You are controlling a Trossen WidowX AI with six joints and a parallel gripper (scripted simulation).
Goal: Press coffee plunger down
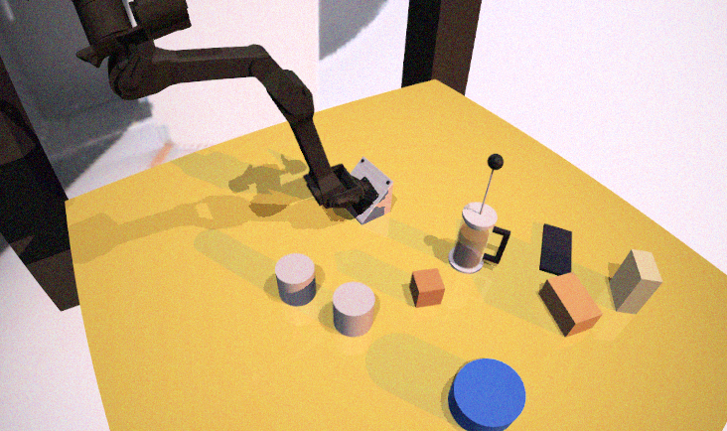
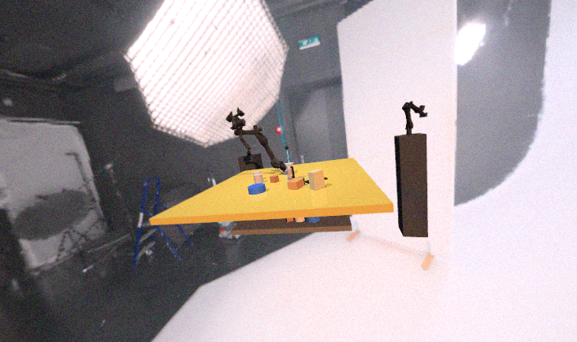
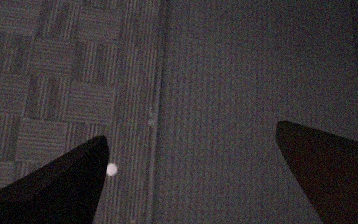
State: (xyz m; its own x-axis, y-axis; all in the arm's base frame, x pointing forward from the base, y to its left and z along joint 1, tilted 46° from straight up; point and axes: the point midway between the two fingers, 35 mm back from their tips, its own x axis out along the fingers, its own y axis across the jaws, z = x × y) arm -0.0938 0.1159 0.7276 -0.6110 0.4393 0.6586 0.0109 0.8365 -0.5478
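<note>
My gripper tip is now 29 cm short of the glass coffee press, 57 cm to the right of it and 54 cm above it. The rest, counted from my gripper tip: orange box: 48 cm ahead, 67 cm to the left, 65 cm below; then beige box: 53 cm ahead, 82 cm to the left, 62 cm below; then flat black block: 35 cm ahead, 77 cm to the left, 67 cm below.
</note>
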